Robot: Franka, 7 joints.
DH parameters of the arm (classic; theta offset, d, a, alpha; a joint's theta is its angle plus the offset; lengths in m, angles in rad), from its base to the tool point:
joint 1: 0 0.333 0 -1.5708
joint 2: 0 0 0 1.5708
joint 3: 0 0.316 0.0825 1.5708
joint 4: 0 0 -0.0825 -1.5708
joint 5: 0 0.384 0 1.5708
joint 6: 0 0 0.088 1.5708
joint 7: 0 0.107 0 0
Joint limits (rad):
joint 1: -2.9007..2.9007
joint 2: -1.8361..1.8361
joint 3: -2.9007..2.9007
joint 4: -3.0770..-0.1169
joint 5: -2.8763..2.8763
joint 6: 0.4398..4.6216
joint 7: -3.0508..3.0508
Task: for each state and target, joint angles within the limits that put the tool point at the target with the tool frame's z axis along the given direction. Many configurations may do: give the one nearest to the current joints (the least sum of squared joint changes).
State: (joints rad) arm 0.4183 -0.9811 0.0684 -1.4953 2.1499 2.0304 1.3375
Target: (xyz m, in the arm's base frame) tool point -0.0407 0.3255 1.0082 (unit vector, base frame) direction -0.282 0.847 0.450
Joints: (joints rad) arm 0.0823 -0.8372 0.5568 -1.4686 2.1248 2.2991 1.3375
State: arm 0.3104 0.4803 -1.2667 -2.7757 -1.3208 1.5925 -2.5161
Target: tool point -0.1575 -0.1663 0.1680 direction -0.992 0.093 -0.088
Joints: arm -0.3344 0.3953 -1.4206 -3.0762 -1.6572 2.0485 -2.5161
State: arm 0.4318 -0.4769 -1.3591 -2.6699 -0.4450 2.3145 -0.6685
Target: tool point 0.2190 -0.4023 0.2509 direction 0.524 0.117 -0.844
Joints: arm 0.5201 -0.7275 -1.7361 -2.5683 -0.3840 2.7306 -0.6685
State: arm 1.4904 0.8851 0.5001 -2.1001 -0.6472 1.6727 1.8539
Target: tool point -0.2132 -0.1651 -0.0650 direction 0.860 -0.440 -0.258
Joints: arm 2.0255 1.6829 0.6679 -2.3484 -0.8470 2.0430 1.8539
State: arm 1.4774 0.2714 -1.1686 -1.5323 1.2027 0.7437 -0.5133
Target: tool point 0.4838 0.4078 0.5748 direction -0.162 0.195 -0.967
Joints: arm 1.6098 0.6578 -1.4461 -1.3282 0.8976 1.3568 -0.5133
